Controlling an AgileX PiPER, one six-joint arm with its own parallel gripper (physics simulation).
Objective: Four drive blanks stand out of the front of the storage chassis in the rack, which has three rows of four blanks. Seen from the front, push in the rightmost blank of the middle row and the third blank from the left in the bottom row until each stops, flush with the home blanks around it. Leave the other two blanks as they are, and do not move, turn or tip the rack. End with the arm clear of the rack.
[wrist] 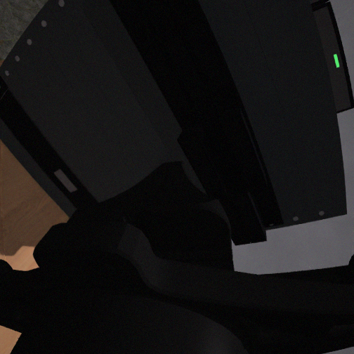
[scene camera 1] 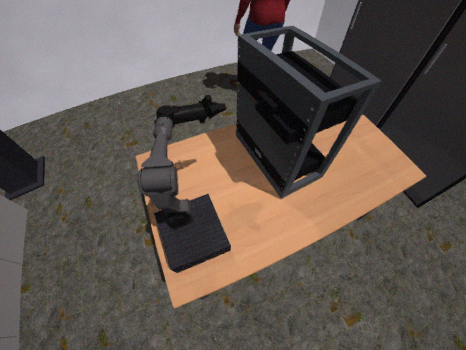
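Observation:
The grey rack [scene camera 1: 350, 91] stands upright on the table, its front facing the arm. The storage chassis [scene camera 1: 250, 82] [wrist: 160, 45] shows as a black band across that front. Dark blocks [scene camera 1: 289, 130] [wrist: 250, 220] stand out of it. It is too dark to tell single blanks, their rows or how far each stands out. My gripper [scene camera 1: 223, 107] [wrist: 175, 175] is shut and empty, its fingertips together. In the scene view it is left of the rack front with a gap between. In the wrist view the dark fingers hide part of the front.
The wooden table [scene camera 1: 250, 210] bears the arm's black base plate [scene camera 1: 197, 240]. A lower rack unit has a pale label [scene camera 1: 258, 152] [wrist: 65, 180]. A person in red [scene camera 1: 269, 11] stands behind the rack. Dark cabinets [scene camera 1: 430, 105] stand at the right. A green light [wrist: 336, 61] shows at upper right.

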